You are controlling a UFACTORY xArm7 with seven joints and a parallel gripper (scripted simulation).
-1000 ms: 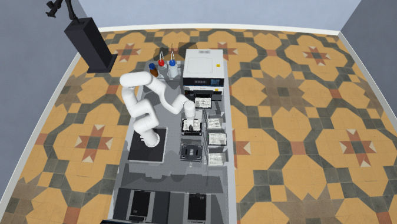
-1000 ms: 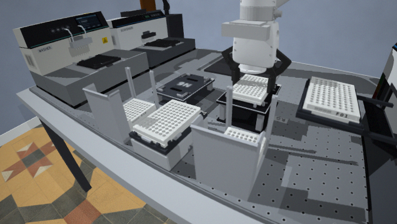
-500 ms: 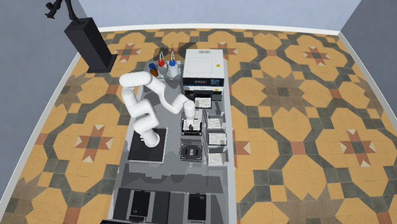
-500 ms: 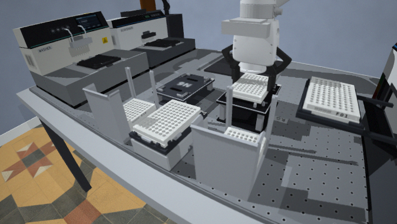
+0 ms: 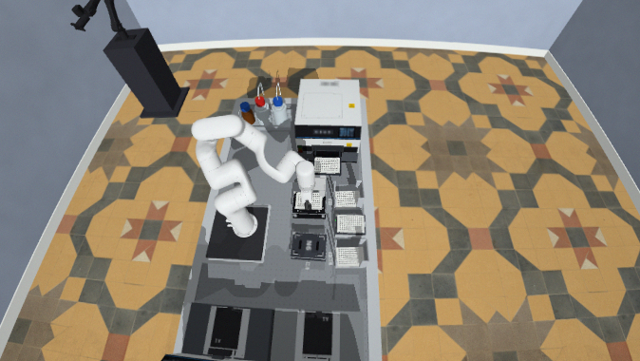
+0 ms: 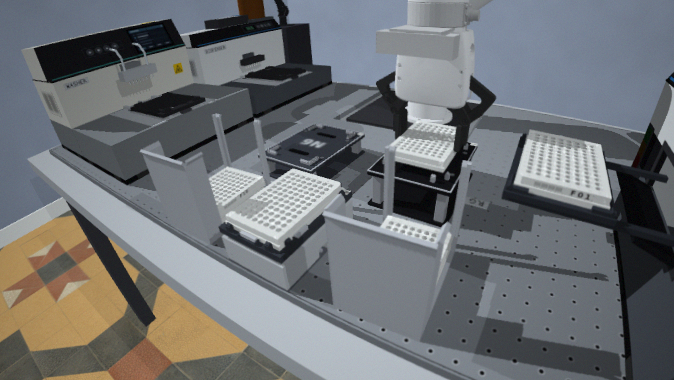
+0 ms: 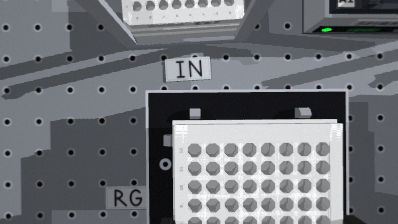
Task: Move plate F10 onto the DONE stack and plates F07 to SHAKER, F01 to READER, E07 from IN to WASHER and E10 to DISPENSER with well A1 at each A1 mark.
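My hand is 4 cm above the RG nest. From my hand the other things lie so: washer 83 cm to the right, 6 cm ahead; then dispenser 76 cm to the right, 31 cm behind.
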